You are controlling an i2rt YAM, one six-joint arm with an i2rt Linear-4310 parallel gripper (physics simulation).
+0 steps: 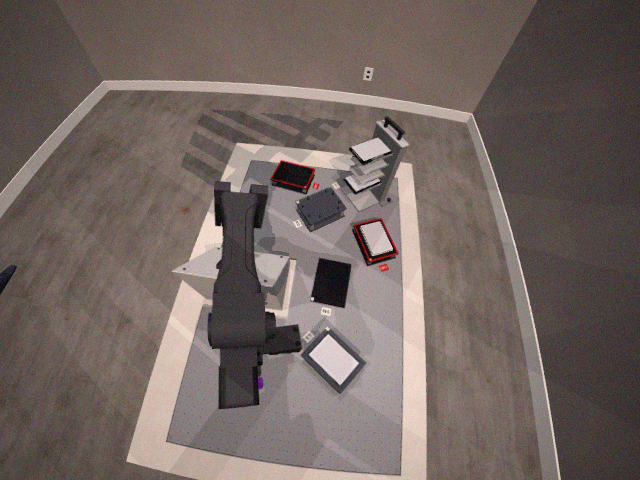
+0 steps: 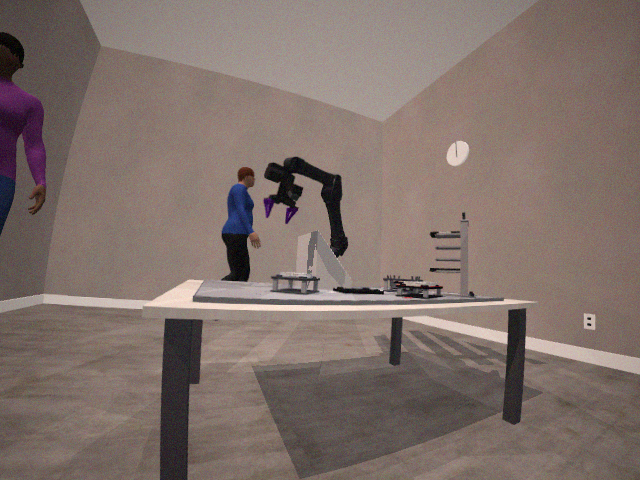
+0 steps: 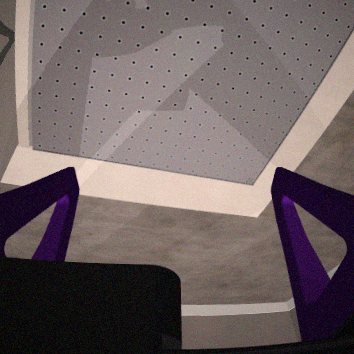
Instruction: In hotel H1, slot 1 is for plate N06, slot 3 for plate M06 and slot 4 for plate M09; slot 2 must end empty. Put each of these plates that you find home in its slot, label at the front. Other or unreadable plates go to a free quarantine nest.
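Frame: origin at the arm's base, x back, y up, z left, level; millimetres.
Seen in the pictures: gripper, fingertip midpoint: (image 2: 276, 220) (image 3: 174, 177); arm's base, origin of the base link: (image 2: 324, 260).
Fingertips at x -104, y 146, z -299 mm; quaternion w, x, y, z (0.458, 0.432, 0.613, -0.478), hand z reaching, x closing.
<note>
Offsets run from my fingertips to a thing's top centre. "spot": to the spot under its first point. Level surfaces: height alone.
My gripper (image 2: 277, 219) (image 3: 174, 177) is open and empty, its purple fingers high above the table. The hotel (image 1: 389, 160) (image 2: 464, 258) stands at the back right. One white-topped plate (image 1: 371, 149) (image 2: 444, 234) is on its top level, another plate (image 1: 361, 182) (image 2: 444, 269) on its lowest level; the two middle levels look empty. A white plate @[dx -380, dy -222, dz +446 mm] (image 1: 377, 238) lies in a red-rimmed nest @[spot: dx -443, dy -236, dz +391 mm] (image 1: 393, 252). Another white plate @[dx -218, dy -212, dz +18 mm] (image 1: 336, 357) lies on a grey raised nest @[dx -218, dy -221, dz +18 mm] (image 1: 339, 387) (image 2: 294, 290). The plates' labels are too small to read.
Another red-rimmed nest @[dx -45, dy -231, dz +752 mm] (image 1: 293, 176) with a black top, a dark pegged nest @[dx -169, dy -201, dz +577 mm] (image 1: 320, 208) and a flat black pad @[spot: dx -214, dy -265, dz +277 mm] (image 1: 331, 282) (image 2: 358, 290) stand on the perforated board @[dy -276 mm] (image 1: 351, 439) (image 3: 150, 75). A pale angled bracket (image 1: 276, 268) (image 2: 325, 263) stands by the arm's base. Two people show behind the table.
</note>
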